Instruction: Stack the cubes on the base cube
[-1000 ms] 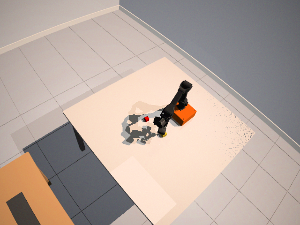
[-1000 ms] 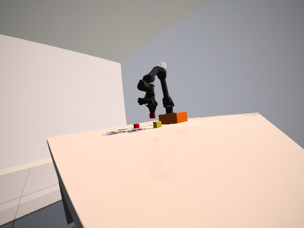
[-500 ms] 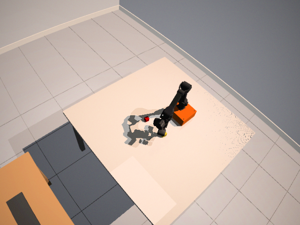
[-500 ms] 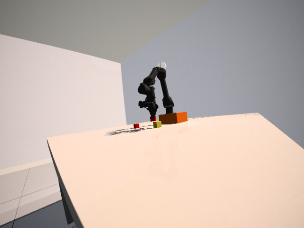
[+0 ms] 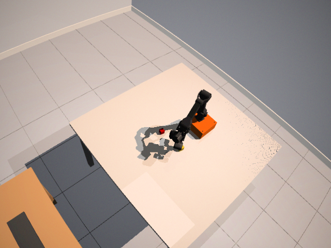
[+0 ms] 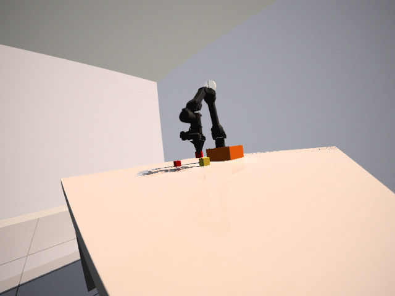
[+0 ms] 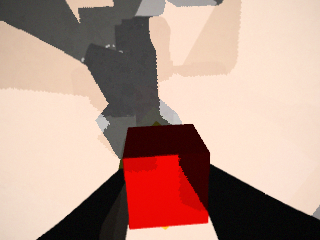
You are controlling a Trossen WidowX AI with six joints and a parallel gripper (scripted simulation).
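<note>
Now: gripper tip 10 mm past the yellow base cube, 20 mm to the right of it and 40 mm above it.
</note>
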